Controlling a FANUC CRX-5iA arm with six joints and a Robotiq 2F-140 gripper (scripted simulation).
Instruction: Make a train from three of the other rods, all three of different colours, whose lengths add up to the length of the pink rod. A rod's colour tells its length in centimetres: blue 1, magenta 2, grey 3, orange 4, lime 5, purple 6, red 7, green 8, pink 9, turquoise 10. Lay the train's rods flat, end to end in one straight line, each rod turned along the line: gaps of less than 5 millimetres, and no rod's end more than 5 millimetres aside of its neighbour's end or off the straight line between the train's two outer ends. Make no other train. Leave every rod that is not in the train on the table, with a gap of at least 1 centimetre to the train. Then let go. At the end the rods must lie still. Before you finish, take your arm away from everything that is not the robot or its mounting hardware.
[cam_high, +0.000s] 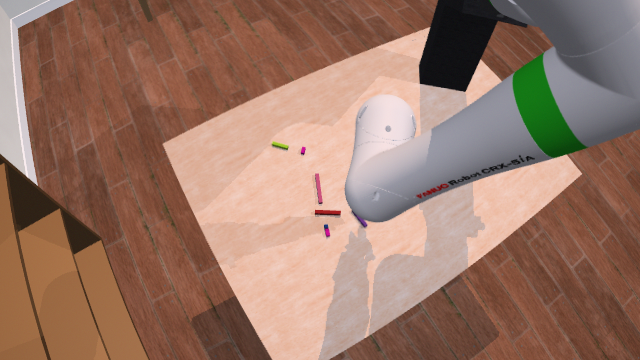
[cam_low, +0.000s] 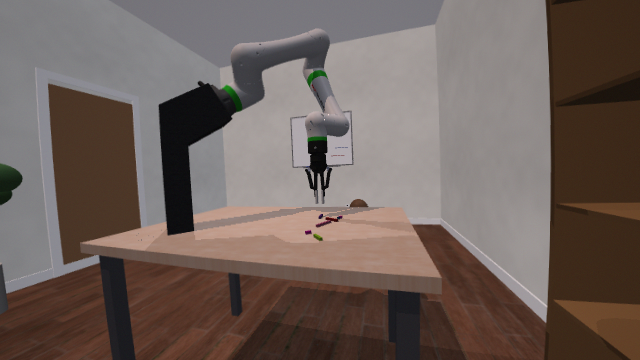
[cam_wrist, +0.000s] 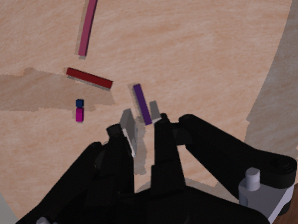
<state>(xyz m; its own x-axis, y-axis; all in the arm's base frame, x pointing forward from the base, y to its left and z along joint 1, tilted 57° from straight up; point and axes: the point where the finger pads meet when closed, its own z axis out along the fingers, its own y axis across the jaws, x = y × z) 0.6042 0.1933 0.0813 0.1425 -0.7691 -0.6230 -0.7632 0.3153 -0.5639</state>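
My hand is 90 mm above the purple rod. From my hand the other things lie so: red rod (90 mm below, 70 mm ahead, 50 mm to the right); blue rod (90 mm below, 90 mm ahead, 10 mm to the right); pink rod (120 mm to the right, 90 mm below, 70 mm ahead).
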